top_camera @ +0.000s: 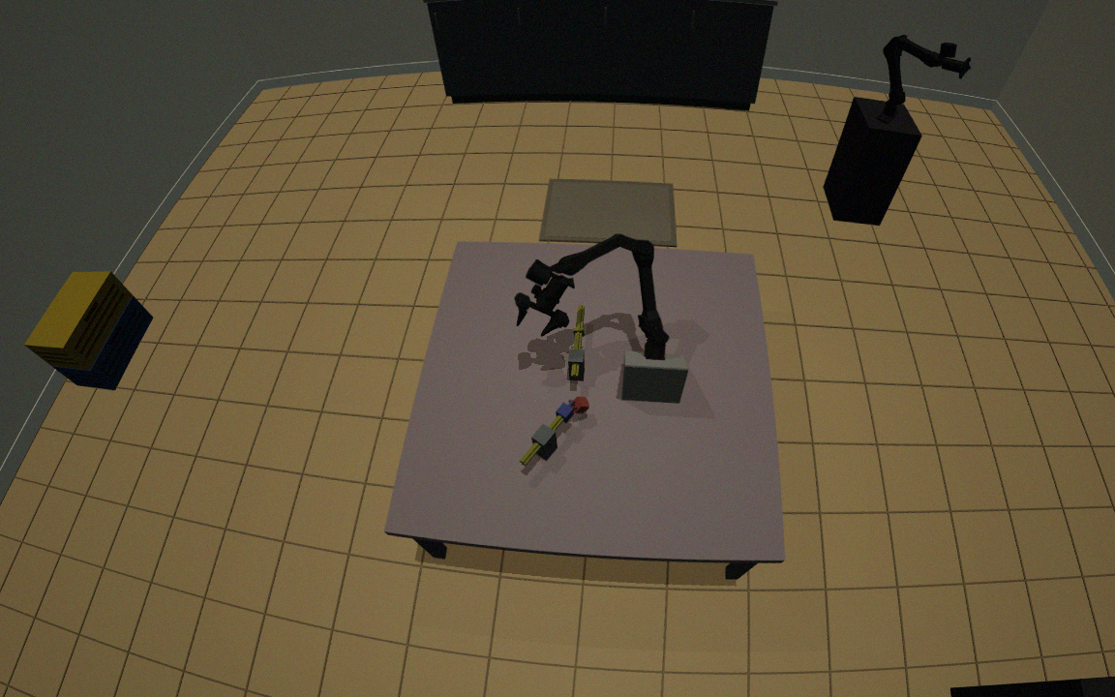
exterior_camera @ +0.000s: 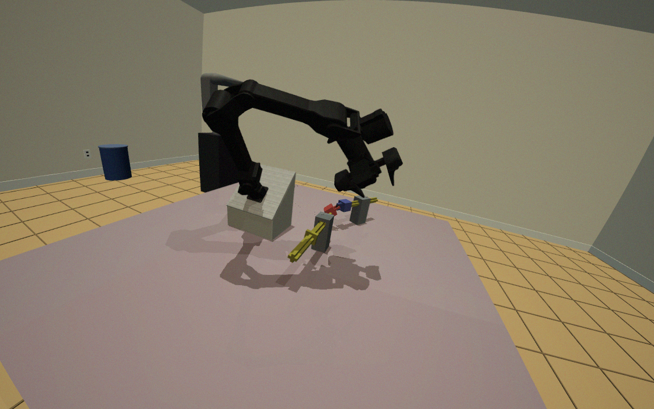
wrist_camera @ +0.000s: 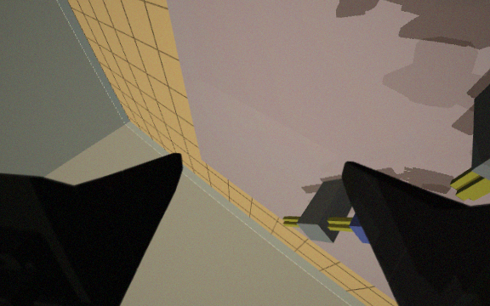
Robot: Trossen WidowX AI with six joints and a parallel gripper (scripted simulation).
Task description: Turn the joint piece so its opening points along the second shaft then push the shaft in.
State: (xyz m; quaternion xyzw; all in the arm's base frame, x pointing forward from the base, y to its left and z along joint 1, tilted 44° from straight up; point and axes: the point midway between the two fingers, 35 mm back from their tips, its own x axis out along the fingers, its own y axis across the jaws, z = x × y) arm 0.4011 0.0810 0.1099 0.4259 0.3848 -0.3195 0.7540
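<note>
Now: gripper tip 18 cm past the red joint piece, 17 cm to the right of it and 17 cm above it.
</note>
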